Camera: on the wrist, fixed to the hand. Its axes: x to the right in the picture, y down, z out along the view.
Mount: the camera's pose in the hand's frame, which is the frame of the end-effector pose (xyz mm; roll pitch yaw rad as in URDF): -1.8 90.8 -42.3 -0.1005 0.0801 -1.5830
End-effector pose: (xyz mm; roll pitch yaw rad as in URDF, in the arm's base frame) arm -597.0 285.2 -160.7 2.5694 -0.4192 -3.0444
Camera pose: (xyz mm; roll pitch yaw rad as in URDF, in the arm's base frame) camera -566.2 341.9 -84.0 2.5792 0.4517 -1.6764
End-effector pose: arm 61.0 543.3 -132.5 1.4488 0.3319 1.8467
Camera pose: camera 2.9 553.9 -51.6 -1.5535 1.2243 -1.1713
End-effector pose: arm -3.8 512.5 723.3 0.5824 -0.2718 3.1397
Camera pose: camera 1.7 413.4 736.9 0.2318 0.6382 1.7611
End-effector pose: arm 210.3 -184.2 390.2 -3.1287 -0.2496 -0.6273
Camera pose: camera 147.1 -251.2 429.6 2.7904 -0.0871 0.9784
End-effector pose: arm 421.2 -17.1 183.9 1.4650 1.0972 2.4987
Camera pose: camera 329.8 -13.1 224.6 -1.6572 0.4613 -0.6142
